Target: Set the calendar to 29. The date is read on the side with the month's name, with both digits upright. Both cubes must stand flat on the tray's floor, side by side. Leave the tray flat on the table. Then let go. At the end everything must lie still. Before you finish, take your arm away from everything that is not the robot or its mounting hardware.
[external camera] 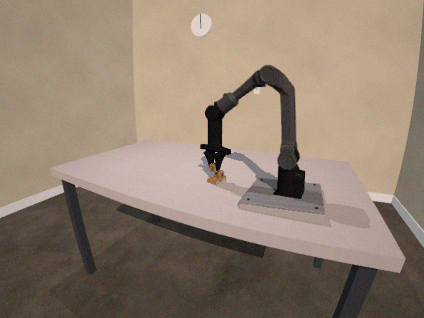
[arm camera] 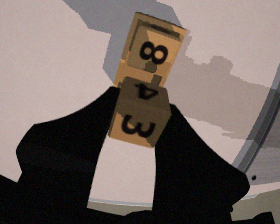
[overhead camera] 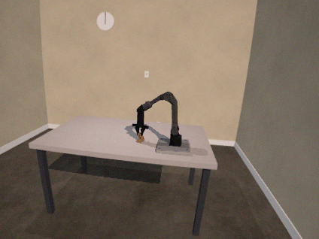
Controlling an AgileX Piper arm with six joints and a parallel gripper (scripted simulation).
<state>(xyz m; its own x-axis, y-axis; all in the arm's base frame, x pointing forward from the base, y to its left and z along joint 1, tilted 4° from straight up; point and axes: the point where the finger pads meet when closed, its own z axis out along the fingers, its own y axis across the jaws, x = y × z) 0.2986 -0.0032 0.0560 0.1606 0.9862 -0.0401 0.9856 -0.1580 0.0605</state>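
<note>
The wooden tray lies 20 mm to the right of my hand and 60 mm below it. Also, from my hand: wooden digit cube: right at my hand.
</note>
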